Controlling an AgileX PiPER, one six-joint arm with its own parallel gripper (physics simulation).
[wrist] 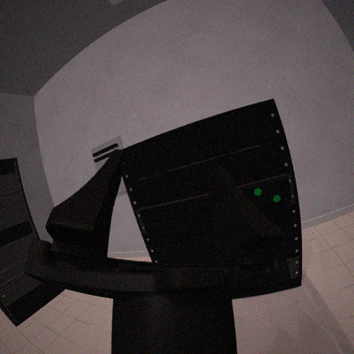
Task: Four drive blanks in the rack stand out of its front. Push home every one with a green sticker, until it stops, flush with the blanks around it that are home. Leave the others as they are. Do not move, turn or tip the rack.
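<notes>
The dark rack [295, 245] stands at the centre right, tilted in the view, with small bright holes along its side posts. Two green stickers [257, 192] [277, 198] show on its dark front, near the right post. The front is too dark to tell the blanks apart or how far each stands out. A pale edge line crosses the front above the stickers. My gripper [168, 166] is open, its fingers wide apart. The left finger's tip is by the rack's upper left corner; the right finger, barely visible, overlaps the dark front left of the stickers. Whether it touches is unclear.
Another dark cabinet [15, 200] stands at the left edge. A pale panel with dark bars [106, 150] shows behind the left fingertip. A plain wall [200, 65] rises behind, and a tiled floor [327, 240] shows at the lower right.
</notes>
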